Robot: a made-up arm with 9 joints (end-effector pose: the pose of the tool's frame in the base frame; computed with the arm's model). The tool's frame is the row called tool.
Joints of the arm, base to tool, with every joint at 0 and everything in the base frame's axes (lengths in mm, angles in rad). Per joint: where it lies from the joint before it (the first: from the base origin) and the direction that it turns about. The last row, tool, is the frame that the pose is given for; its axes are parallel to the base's.
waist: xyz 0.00 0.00 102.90 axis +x
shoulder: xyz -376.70 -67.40 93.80 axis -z
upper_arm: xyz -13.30 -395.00 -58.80 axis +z
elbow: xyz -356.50 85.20 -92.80 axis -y
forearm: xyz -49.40 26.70 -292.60 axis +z
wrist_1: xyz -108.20 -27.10 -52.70 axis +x
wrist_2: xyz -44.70 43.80 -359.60 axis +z
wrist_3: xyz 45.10 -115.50 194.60 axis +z
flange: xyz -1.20 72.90 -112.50 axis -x
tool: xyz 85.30 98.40 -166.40
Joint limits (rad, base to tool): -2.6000..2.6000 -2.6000..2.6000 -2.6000..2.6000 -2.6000..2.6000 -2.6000..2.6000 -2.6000..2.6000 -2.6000..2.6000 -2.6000..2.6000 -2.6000..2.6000
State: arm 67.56 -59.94 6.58 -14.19 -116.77 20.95 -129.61 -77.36 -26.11
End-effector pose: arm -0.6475 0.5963 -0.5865 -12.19 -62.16 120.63
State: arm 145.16 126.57 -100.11 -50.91 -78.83 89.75 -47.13 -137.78 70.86
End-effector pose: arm -0.7172 0.6761 0.2462 99.10 34.96 145.26
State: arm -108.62 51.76 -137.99 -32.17 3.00 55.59 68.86 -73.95 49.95
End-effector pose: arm -0.1180 -0.2158 1.1255 116.19 -3.56 -142.70
Working (the frame after each row of the table, in the pose's form):
after waist: 0.0000 0.0000 0.1029 -108.62 0.00 0.00
after shoulder: -0.3767 0.1104 0.1368 -118.56 -48.10 22.06
after upper_arm: -0.6952 0.1294 0.3774 108.87 9.24 -176.86
after elbow: -0.3583 0.0876 0.5438 110.85 -1.96 -146.59
after forearm: -0.1680 -0.1031 0.6711 110.91 -4.76 -147.66
after wrist_1: -0.0459 -0.0955 0.6557 166.50 -4.76 -147.66
after wrist_2: 0.0391 -0.0906 1.0106 179.62 -14.29 142.97
after wrist_3: -0.1031 -0.1264 0.8324 166.14 -3.56 -142.70
after flange: -0.1224 -0.0861 0.9588 116.19 -3.56 -142.70

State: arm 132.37 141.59 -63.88 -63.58 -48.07 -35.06 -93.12 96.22 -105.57
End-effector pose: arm 0.1013 0.4374 -0.0780 146.85 -86.20 -40.18
Working (the frame after each row of the table, in the pose's form):
after waist: 0.0000 0.0000 0.1029 132.37 0.00 0.00
after shoulder: -0.3767 -0.0239 -0.0101 -139.34 27.32 151.88
after upper_arm: -0.6117 -0.1946 0.2643 -135.30 -18.52 -162.20
after elbow: -0.3265 0.0291 0.1567 -91.32 -48.15 127.02
after forearm: -0.0815 0.1912 0.1066 98.04 -83.71 -61.95
after wrist_1: -0.0286 0.2109 -0.0031 62.98 -83.71 -61.95
after wrist_2: 0.3275 0.2661 -0.0611 87.11 8.72 -89.27
after wrist_3: 0.1277 0.2350 -0.1723 41.28 -86.20 -40.18
after flange: 0.2387 0.3101 -0.1759 146.85 -86.20 -40.18

